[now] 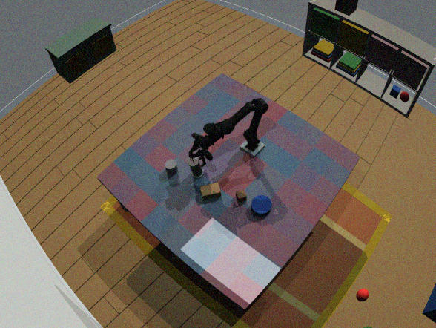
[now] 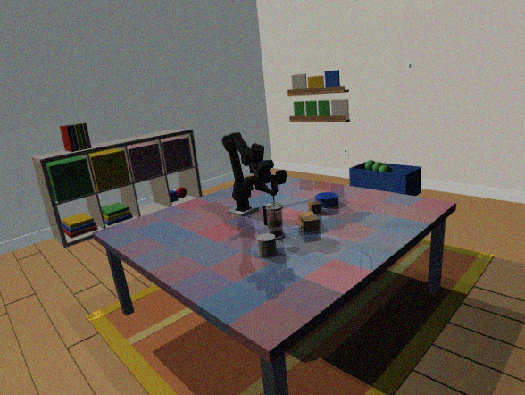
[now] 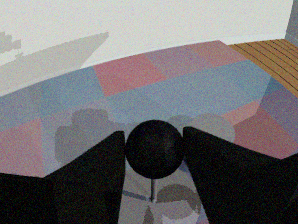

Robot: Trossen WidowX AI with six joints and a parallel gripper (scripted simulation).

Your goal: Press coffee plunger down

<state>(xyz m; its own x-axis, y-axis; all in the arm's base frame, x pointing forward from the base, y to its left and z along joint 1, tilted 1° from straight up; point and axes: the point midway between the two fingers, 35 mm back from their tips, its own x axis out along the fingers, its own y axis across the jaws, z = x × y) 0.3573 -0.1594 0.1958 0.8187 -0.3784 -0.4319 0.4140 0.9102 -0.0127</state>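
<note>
The coffee press is 100 mm below my gripper tip, 30 mm behind it and 10 mm to the left of it.
</note>
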